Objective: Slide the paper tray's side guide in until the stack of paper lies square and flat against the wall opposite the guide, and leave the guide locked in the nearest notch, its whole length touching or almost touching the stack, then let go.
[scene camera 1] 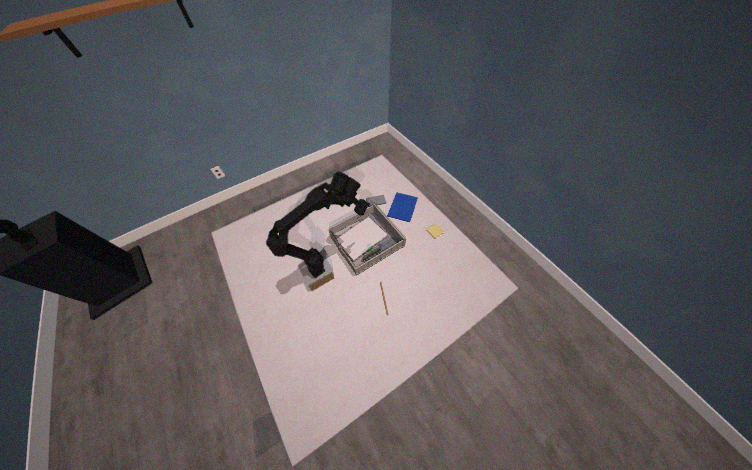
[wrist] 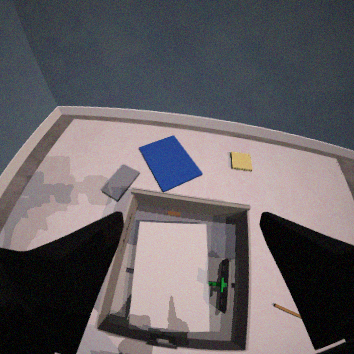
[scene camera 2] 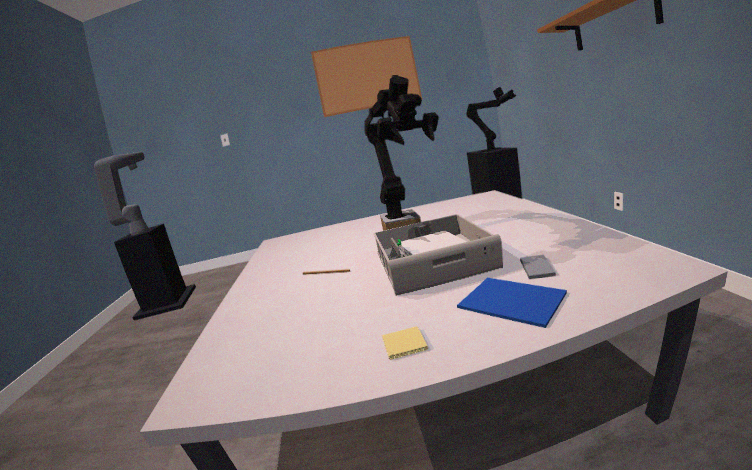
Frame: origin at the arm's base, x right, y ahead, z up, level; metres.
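Where they show: gripper, fingertip midpoint: (scene camera 1: 363,199) (wrist: 192,219) (scene camera 2: 418,141); arm's base, link origin: (scene camera 1: 316,270) (scene camera 2: 395,216).
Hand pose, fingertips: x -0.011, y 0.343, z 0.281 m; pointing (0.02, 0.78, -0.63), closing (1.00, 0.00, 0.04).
Things, the pixels of their top centre, and the offset from my fingertips.
- grey paper tray, top centre: (wrist: 182,264) (scene camera 2: 429,231) (scene camera 1: 366,232) dx +0.011, dy -0.007, dz -0.268 m
- white paper stack, top centre: (wrist: 170,273) (scene camera 2: 436,245) (scene camera 1: 361,237) dx -0.013, dy -0.026, dz -0.323 m
- dark side guide, top centre: (wrist: 225,284) (scene camera 2: 397,240) (scene camera 1: 370,249) dx +0.102, dy -0.051, dz -0.283 m
- book, top centre: (scene camera 2: 512,297) (wrist: 168,159) (scene camera 1: 403,206) dx -0.031, dy +0.340, dz -0.356 m
- grey flat box, top centre: (scene camera 2: 536,264) (wrist: 120,180) (scene camera 1: 376,200) dx -0.186, dy +0.244, dz -0.354 m
- yellow pad, top centre: (scene camera 2: 403,339) (wrist: 241,159) (scene camera 1: 435,230) dx +0.237, dy +0.348, dz -0.353 m
- brown pencil, top centre: (scene camera 2: 325,271) (wrist: 300,316) (scene camera 1: 384,297) dx +0.331, dy -0.164, dz -0.357 m
The grey paper tray (scene camera 1: 382,259) (scene camera 2: 415,274) (wrist: 241,280) stands on the table. The white paper stack (scene camera 1: 363,235) (scene camera 2: 432,242) (wrist: 170,275) lies inside it. In the wrist view a strip of tray floor shows between the stack and the left wall. The dark side guide (scene camera 1: 371,252) (scene camera 2: 400,246) (wrist: 223,296) with its green tab stands near the right wall in that view, with a gap between its plate and the stack. Whether it sits in a notch cannot be told. My gripper (scene camera 2: 417,138) (wrist: 192,219) is open and empty, high above the tray.
A blue folder or book (scene camera 1: 402,207) (scene camera 2: 512,300) (wrist: 170,163), a grey flat box (scene camera 1: 376,199) (scene camera 2: 537,266) (wrist: 120,182) and a yellow pad (scene camera 1: 434,231) (scene camera 2: 405,342) (wrist: 241,161) lie beyond the tray. A brown pencil (scene camera 1: 383,298) (scene camera 2: 326,271) (wrist: 286,310) lies beside it.
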